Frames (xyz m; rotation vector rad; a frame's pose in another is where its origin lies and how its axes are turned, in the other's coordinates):
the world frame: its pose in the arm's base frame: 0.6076 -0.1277 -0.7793 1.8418 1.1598 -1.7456
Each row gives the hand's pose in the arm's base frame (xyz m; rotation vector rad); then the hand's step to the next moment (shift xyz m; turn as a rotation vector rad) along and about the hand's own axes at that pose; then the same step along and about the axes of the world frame.
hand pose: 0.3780 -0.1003 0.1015 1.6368 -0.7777 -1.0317
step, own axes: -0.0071 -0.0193 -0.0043 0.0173 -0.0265 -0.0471
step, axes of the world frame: 0.0194 -0.0029 -0.0075 0.0215 0.0370 -0.0373
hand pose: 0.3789 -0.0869 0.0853 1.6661 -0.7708 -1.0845
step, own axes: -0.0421 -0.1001 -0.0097 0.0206 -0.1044 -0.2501
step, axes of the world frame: 0.0998 -0.0279 -0.0340 0.0799 0.1295 -0.2252
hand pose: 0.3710 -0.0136 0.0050 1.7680 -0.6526 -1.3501
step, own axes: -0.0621 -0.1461 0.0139 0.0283 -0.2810 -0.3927
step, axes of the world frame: 0.1283 -0.0814 -0.0479 0.2377 0.1825 -0.3797
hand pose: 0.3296 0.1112 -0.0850 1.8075 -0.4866 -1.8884
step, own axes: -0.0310 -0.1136 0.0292 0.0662 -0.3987 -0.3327
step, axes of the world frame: 0.0723 -0.0852 -0.0472 0.3551 0.1119 -0.3680
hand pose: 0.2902 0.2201 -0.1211 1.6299 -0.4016 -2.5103
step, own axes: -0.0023 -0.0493 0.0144 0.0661 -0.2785 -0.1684
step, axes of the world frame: 0.0229 -0.0359 -0.0288 0.2491 0.0235 -0.2184
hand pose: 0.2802 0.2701 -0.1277 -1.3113 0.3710 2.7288
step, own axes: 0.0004 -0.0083 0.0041 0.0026 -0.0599 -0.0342
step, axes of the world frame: 0.0024 -0.0070 -0.0056 0.0436 0.0060 -0.0532
